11 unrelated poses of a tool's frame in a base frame.
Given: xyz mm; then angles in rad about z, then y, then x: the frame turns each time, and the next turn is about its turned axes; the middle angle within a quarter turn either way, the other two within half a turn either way.
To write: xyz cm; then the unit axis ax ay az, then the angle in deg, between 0 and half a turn. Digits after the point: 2 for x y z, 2 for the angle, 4 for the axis.
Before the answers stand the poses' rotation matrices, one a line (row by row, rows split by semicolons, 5 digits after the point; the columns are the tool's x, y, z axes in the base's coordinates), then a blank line. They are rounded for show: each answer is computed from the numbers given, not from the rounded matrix.
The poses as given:
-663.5 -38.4 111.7 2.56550 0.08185 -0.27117
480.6 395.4 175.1 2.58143 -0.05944 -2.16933
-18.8 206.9 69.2 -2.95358 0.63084 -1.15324
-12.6 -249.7 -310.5 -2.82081 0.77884 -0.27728
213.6 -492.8 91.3 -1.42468 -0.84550 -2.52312
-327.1 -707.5 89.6 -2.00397 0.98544 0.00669
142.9 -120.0 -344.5 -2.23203 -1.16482 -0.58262
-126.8 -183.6 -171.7 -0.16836 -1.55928 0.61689
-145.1 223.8 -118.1 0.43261 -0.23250 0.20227
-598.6 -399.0 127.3 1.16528 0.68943 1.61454
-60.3 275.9 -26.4 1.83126 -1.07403 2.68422
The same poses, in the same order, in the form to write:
-0.83579 -0.50648 -0.21197; 0.54293 -0.81988 -0.18172; -0.08176 -0.26696 0.96023
-0.84567 0.25779 -0.46732; 0.53039 0.50340 -0.68212; 0.05941 -0.82470 -0.56244
-0.79330 0.60544 -0.06413; -0.15093 -0.29761 -0.94268; -0.58982 -0.73815 0.32748
-0.67542 0.48575 -0.55485; -0.22441 -0.85211 -0.47281; -0.70245 -0.19483 0.68454
0.09658 -0.74291 0.66238; -0.65629 -0.54786 -0.51878; 0.74830 -0.38461 -0.54048
-0.23191 0.90528 -0.35594; -0.50147 -0.42481 -0.75371; -0.83352 0.00370 0.55248
-0.24251 0.34861 0.90535; -0.31168 -0.91173 0.26758; 0.91872 -0.21729 0.32976
0.01135 -0.43360 -0.90103; -0.00193 0.90108 -0.43365; 0.99993 0.00666 0.00939
0.88345 -0.45272 -0.12070; 0.40796 0.86996 -0.27701; 0.23041 0.19549 0.95326
0.30439 0.29088 0.90705; 0.70903 0.56670 -0.41968; -0.63610 0.77087 -0.03374
-0.12273 0.96693 0.22357; 0.46051 -0.14406 0.87589; 0.87913 0.21046 -0.42760

-66.35 -3.84 11.17 -0.0804 -0.1227 0.9892 147.96
48.06 39.54 17.51 -0.2338 -0.8635 0.4469 162.24
-1.88 20.69 6.92 0.2168 0.5571 -0.8016 151.85
-1.26 -24.97 -31.05 0.3579 0.1900 -0.9142 157.15
21.36 -49.28 9.13 0.7398 -0.4738 0.4777 174.80
-32.71 -70.75 8.96 0.4542 0.2864 -0.8436 123.51
14.29 -12.00 -34.45 -0.5918 -0.0163 -0.8059 155.82
-12.68 -18.36 -17.17 0.2203 -0.9512 0.2160 92.24
-14.51 22.38 -11.81 0.4531 -0.3367 0.8254 31.42
-59.86 -39.90 12.73 0.5973 0.7741 0.2098 94.66
-6.03 27.59 -2.64 -0.6263 -0.6170 -0.4766 147.91

